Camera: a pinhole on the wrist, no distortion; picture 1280 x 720 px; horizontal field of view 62.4 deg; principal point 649.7 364.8 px. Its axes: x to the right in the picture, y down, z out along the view. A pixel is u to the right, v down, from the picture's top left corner.
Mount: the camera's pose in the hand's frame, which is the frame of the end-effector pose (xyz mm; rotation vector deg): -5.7 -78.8 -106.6 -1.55 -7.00 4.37
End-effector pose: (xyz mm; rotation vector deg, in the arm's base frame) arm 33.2 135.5 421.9 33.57 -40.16 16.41
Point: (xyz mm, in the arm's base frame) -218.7 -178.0 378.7
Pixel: 192.8 172.2
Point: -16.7 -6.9 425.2
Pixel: 599.0 285.2
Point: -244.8 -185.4 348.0
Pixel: 96.0 163.9
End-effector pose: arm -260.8 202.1 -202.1 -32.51 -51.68 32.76
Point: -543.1 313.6 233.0
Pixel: 1114.6 169.9
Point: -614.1 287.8 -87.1
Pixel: 694.8 643.1
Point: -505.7 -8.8 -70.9
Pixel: 197.9 55.6
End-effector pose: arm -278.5 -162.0 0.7 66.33 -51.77 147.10
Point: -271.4 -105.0 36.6
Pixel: 1051.0 473.3
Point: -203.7 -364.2 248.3
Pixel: 1220.9 569.8
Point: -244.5 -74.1 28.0
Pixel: 710.4 130.2
